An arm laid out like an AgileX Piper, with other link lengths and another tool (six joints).
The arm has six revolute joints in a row. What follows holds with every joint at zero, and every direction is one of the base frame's. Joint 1 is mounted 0.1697 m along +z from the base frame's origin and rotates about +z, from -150.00 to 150.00 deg. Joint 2 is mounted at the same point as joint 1 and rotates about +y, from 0.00 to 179.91 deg. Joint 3 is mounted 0.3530 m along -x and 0.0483 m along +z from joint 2 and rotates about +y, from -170.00 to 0.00 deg. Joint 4 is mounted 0.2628 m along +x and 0.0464 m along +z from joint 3 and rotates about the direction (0.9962, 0, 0.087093), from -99.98 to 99.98 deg. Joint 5 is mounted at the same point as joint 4 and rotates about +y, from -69.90 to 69.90 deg. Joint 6 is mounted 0.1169 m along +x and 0.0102 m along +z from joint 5 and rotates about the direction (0.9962, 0, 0.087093), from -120.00 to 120.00 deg. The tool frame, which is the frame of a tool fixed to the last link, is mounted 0.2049 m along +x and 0.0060 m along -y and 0.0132 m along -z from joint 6; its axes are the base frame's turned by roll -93.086, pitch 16.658 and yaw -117.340 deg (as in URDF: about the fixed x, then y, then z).
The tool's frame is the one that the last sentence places.
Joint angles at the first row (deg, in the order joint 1, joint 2, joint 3, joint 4, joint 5, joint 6):
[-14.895 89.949 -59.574 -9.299 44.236 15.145]
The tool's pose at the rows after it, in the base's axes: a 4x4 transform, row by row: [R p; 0 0 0 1], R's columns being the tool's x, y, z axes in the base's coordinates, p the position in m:
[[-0.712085 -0.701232 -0.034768 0.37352], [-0.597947 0.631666 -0.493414 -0.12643], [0.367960 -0.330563 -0.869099 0.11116], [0 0 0 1]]
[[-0.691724 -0.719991 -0.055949 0.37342], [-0.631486 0.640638 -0.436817 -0.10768], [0.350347 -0.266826 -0.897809 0.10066], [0 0 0 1]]
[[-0.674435 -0.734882 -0.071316 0.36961], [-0.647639 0.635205 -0.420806 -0.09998], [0.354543 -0.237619 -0.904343 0.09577], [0 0 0 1]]
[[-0.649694 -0.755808 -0.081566 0.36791], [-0.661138 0.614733 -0.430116 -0.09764], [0.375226 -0.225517 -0.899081 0.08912], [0 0 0 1]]
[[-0.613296 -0.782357 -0.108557 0.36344], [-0.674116 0.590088 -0.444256 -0.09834], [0.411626 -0.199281 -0.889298 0.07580], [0 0 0 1]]
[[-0.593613 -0.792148 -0.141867 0.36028], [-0.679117 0.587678 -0.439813 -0.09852], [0.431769 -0.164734 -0.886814 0.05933], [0 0 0 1]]
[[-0.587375 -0.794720 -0.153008 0.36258], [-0.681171 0.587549 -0.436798 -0.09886], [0.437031 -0.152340 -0.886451 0.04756], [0 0 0 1]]
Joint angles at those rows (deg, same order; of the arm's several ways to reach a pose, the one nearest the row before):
[-14.952 93.323 -62.125 -6.346 44.627 13.835]
[-14.952 95.170 -63.062 -1.701 46.272 10.652]
[-14.630 95.830 -63.188 -0.589 47.310 9.604]
[-13.775 96.814 -63.186 -1.419 47.491 9.414]
[-13.035 98.849 -63.201 -2.858 47.754 9.219]
[-13.017 101.393 -63.200 -3.077 47.493 9.112]
[-13.017 103.247 -63.200 -3.081 46.408 9.113]

